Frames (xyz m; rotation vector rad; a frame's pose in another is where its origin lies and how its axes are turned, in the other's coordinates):
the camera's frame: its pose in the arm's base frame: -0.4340 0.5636 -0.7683 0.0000 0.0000 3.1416
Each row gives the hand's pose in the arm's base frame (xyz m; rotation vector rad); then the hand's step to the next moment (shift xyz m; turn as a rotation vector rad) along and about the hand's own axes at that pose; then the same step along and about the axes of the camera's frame.
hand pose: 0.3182 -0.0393 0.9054 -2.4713 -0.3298 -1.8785
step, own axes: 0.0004 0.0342 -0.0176 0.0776 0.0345 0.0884
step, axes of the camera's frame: 0.0105 0.0359 0.0090 -0.1099 0.0090 0.0536
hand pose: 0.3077 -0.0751 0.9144 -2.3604 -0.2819 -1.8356
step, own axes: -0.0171 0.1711 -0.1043 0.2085 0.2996 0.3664
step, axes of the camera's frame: 0.0629 0.1907 0.0102 -0.4646 0.1969 0.1133
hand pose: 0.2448 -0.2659 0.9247 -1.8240 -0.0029 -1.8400
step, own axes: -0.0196 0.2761 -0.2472 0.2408 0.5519 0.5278
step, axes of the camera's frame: 0.1270 0.3195 -0.1397 -0.7102 0.3642 0.0639
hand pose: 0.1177 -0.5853 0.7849 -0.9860 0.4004 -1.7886
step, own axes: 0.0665 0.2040 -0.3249 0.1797 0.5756 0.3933
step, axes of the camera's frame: 0.1364 0.2017 -0.3038 -0.6301 0.3429 -0.0606
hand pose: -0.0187 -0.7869 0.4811 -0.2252 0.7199 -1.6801
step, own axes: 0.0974 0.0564 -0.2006 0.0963 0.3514 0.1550
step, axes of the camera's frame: 0.0820 0.0286 -0.2130 -0.3439 0.1682 -0.1009
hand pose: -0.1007 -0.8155 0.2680 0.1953 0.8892 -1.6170
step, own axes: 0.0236 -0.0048 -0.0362 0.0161 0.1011 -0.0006
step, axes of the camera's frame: 0.0230 -0.0047 -0.0366 -0.0866 0.0107 -0.0536
